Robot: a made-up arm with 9 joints. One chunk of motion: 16 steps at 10 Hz.
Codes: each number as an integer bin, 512 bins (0 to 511) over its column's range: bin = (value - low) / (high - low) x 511, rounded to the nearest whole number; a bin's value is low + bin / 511 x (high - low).
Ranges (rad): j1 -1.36..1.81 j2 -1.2..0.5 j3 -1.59..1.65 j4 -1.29..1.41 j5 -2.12..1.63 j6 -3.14..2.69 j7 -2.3..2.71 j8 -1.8..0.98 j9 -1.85..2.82
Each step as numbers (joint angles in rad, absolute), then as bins.
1 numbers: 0.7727 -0.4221 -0.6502 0.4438 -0.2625 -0.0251 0.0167 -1.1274 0.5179
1 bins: 344 234 148 328 253 273 236 124 259
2 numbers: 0.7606 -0.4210 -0.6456 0.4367 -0.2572 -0.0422 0.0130 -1.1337 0.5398
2 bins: 342 234 149 327 254 272 236 122 261
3 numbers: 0.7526 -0.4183 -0.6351 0.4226 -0.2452 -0.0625 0.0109 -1.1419 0.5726
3 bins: 341 235 151 324 255 270 236 121 265
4 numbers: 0.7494 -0.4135 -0.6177 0.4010 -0.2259 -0.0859 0.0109 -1.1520 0.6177
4 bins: 340 236 153 320 258 268 236 119 270
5 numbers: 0.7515 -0.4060 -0.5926 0.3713 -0.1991 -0.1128 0.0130 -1.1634 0.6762
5 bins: 340 239 157 314 262 265 236 117 276
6 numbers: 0.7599 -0.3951 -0.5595 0.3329 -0.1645 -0.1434 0.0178 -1.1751 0.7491
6 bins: 342 242 163 307 266 263 236 115 284
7 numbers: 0.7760 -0.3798 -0.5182 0.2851 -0.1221 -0.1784 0.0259 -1.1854 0.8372
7 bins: 344 247 169 298 272 260 237 113 294
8 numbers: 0.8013 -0.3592 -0.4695 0.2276 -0.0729 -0.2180 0.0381 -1.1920 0.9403
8 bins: 348 253 177 287 279 256 238 112 305
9 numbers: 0.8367 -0.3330 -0.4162 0.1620 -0.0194 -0.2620 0.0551 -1.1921 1.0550
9 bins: 354 261 185 275 286 252 240 112 318
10 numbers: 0.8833 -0.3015 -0.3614 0.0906 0.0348 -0.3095 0.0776 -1.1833 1.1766
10 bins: 362 270 194 261 294 248 243 113 331
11 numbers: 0.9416 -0.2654 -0.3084 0.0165 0.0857 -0.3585 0.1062 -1.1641 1.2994
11 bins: 371 281 202 247 301 244 245 117 345
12 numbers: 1.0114 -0.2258 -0.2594 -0.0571 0.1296 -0.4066 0.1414 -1.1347 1.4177
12 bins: 382 293 210 233 307 240 249 122 358
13 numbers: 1.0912 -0.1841 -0.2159 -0.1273 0.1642 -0.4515 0.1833 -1.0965 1.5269
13 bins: 395 305 217 220 311 236 253 129 370
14 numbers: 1.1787 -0.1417 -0.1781 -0.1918 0.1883 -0.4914 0.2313 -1.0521 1.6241
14 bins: 409 318 223 208 315 232 258 137 380
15 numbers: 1.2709 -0.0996 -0.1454 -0.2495 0.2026 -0.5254 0.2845 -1.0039 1.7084
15 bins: 424 331 228 197 316 229 264 146 389
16 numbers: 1.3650 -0.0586 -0.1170 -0.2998 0.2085 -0.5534 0.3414 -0.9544 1.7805
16 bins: 439 343 232 187 317 227 269 155 397
